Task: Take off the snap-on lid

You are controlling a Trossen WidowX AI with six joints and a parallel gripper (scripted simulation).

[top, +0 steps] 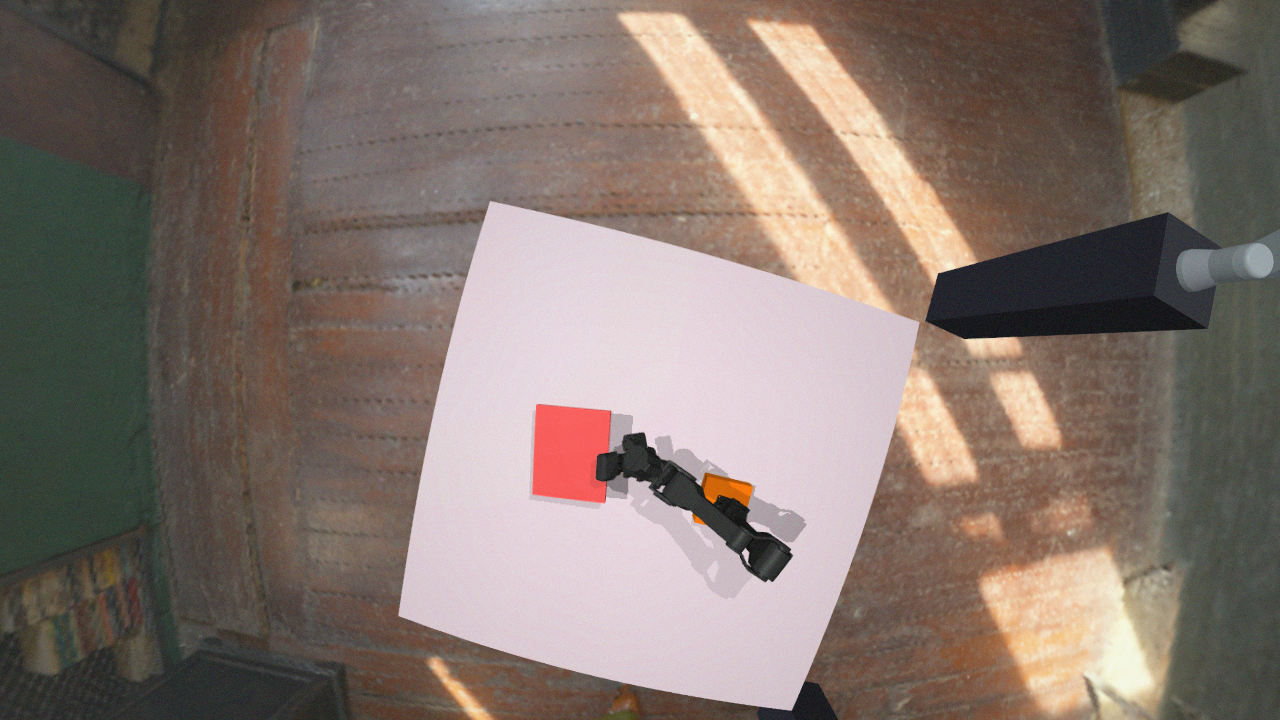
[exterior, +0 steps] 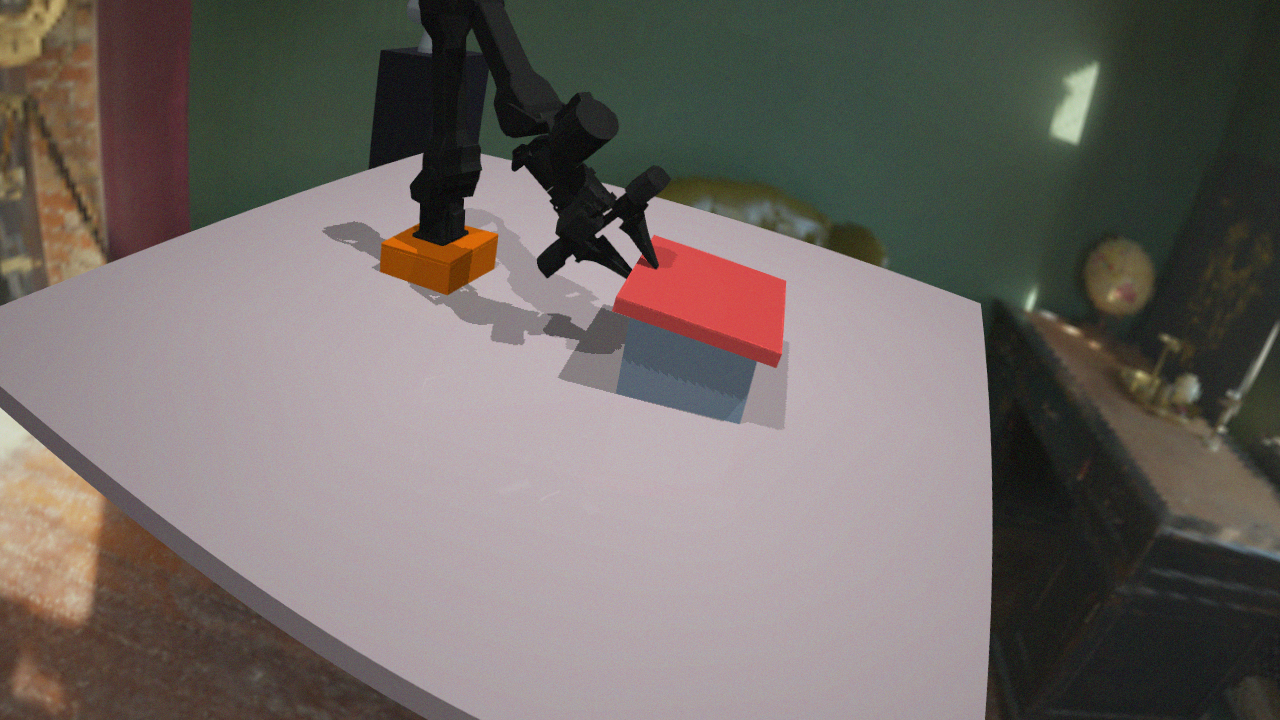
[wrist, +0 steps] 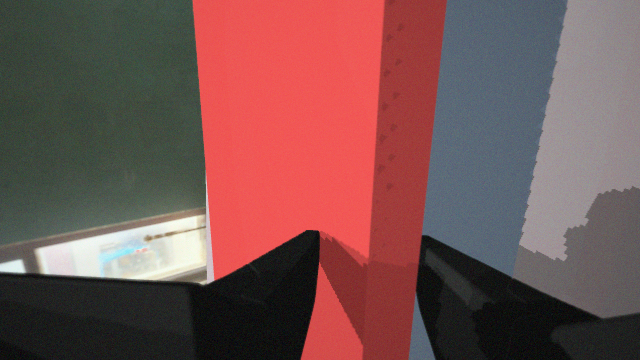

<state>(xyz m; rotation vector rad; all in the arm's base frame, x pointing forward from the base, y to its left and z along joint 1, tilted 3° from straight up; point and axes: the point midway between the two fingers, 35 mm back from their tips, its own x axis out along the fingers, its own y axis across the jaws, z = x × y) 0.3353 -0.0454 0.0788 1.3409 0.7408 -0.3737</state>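
My gripper tip is now 8 cm short of the red lid and 2 cm to the right of it. The rest, counted from my gripper tip: blue-grey storage box: 7 cm ahead, 6 cm below, 2 cm to the left.
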